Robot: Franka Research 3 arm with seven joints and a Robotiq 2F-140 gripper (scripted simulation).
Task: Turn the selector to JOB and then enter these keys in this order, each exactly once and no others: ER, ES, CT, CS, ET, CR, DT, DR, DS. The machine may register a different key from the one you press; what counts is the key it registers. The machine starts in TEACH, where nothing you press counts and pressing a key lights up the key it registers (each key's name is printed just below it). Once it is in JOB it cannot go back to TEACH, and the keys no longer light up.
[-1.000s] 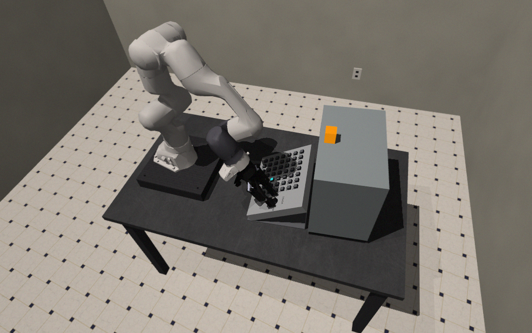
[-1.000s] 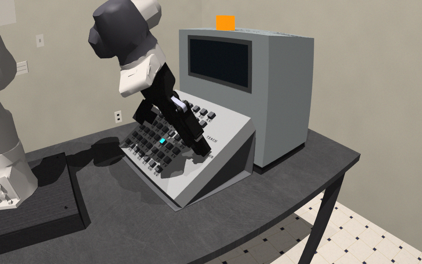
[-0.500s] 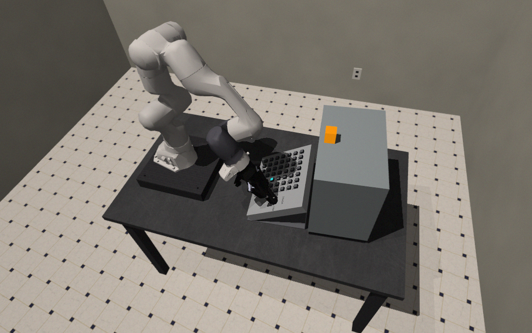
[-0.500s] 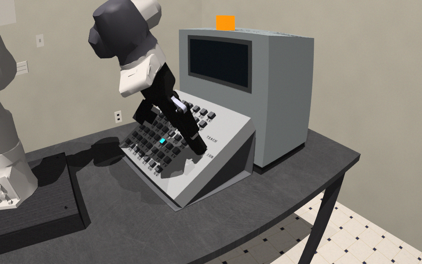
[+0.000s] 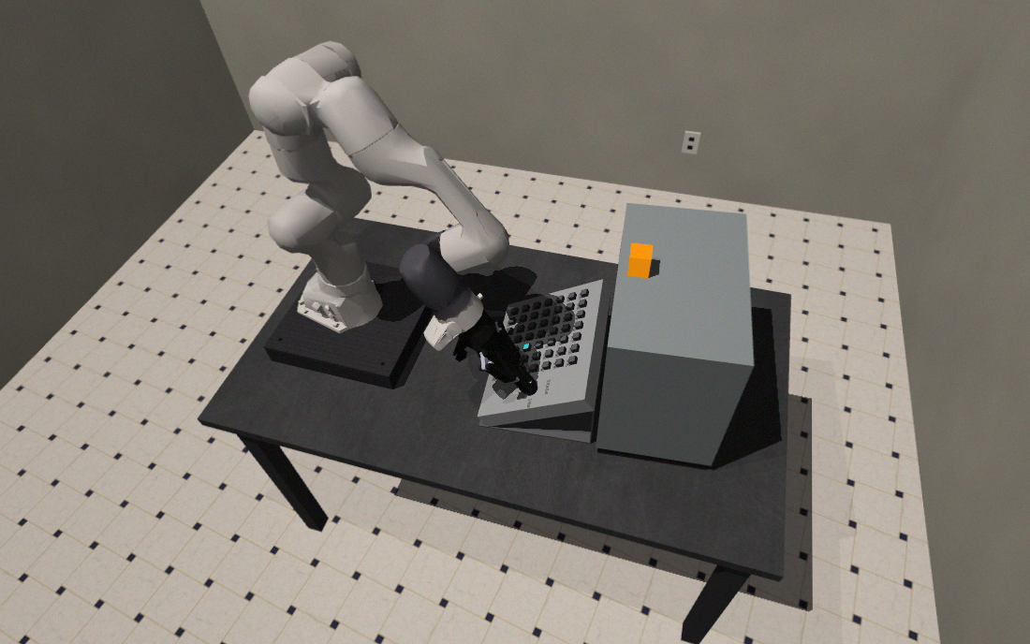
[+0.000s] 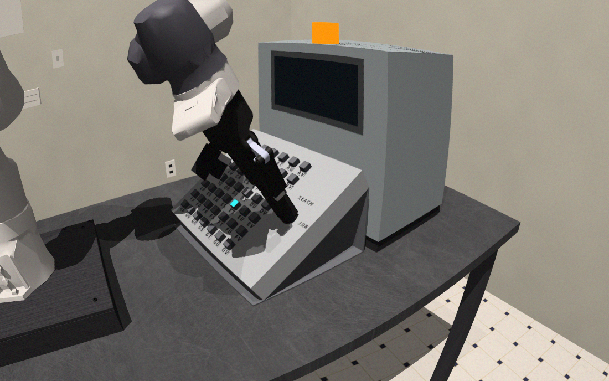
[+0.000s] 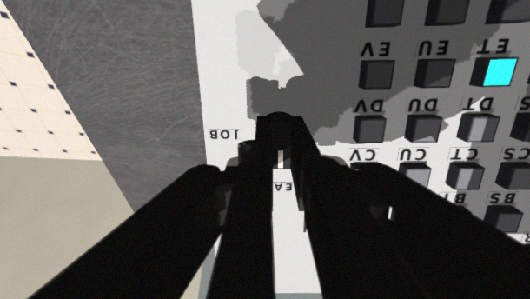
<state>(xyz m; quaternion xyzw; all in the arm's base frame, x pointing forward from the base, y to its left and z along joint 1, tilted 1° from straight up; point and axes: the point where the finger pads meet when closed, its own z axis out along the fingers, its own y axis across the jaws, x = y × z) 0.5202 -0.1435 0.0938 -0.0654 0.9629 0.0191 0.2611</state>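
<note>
Now: the black selector knob 20 mm below my hand and 20 mm ahead of it. The rest, counted from my hand: grey keypad console (120 mm to the left, 70 mm below, 20 mm ahead).
</note>
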